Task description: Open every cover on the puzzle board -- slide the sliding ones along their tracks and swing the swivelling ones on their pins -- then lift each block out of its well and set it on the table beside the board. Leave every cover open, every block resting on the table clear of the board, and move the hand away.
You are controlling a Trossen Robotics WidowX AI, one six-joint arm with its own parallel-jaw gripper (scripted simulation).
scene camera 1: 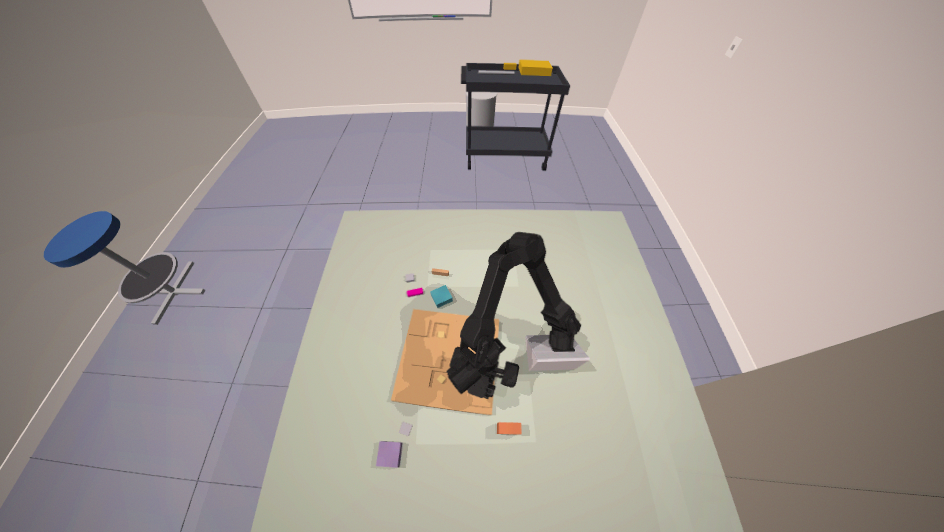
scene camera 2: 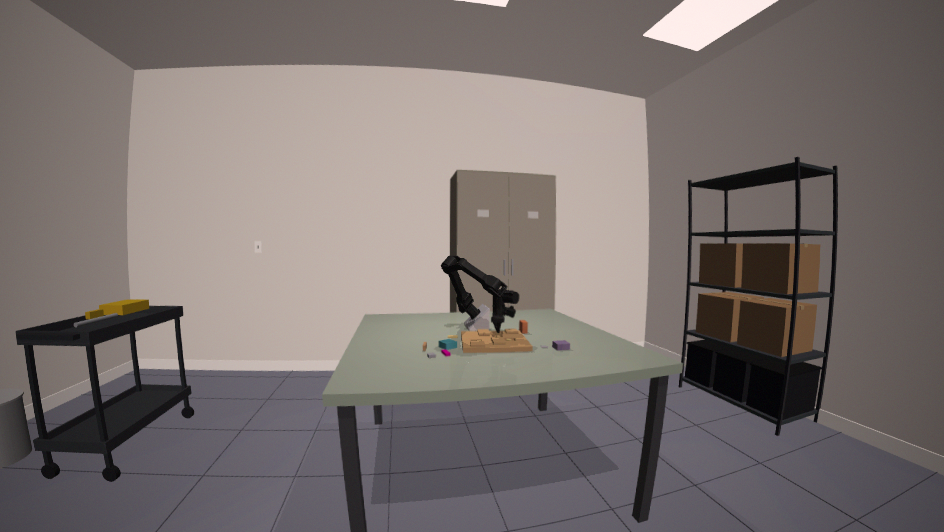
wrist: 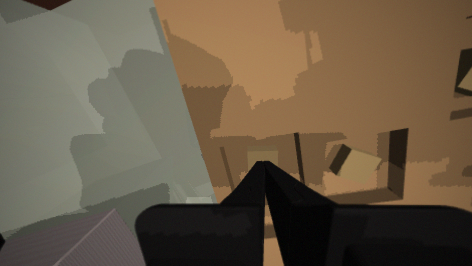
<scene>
I see my gripper and a tan puzzle board.
My gripper also shows in the wrist view.
</scene>
